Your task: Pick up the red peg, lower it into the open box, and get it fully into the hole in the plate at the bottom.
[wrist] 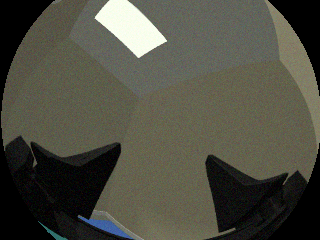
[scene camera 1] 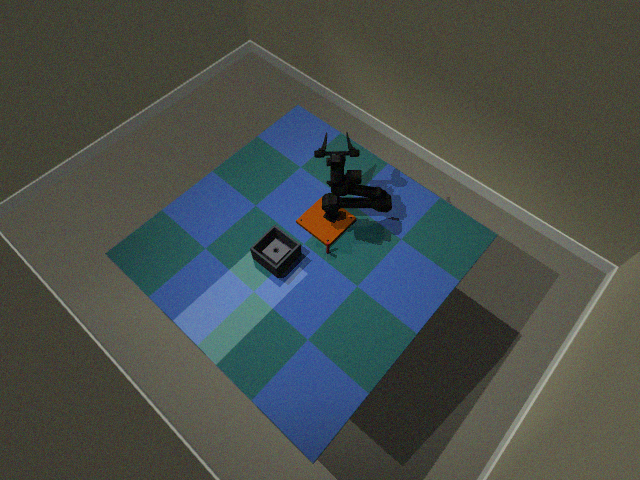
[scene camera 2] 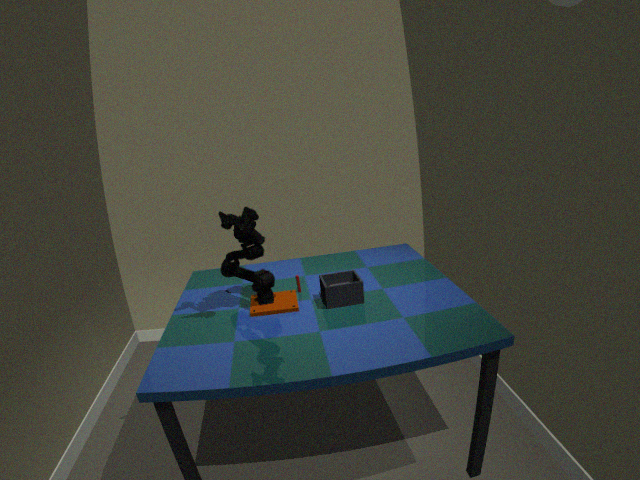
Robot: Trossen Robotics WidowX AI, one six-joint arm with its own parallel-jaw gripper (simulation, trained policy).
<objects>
dark box: scene camera 1 256,249; scene camera 2 351,293; not seen in the wrist view (out of frame)
</objects>
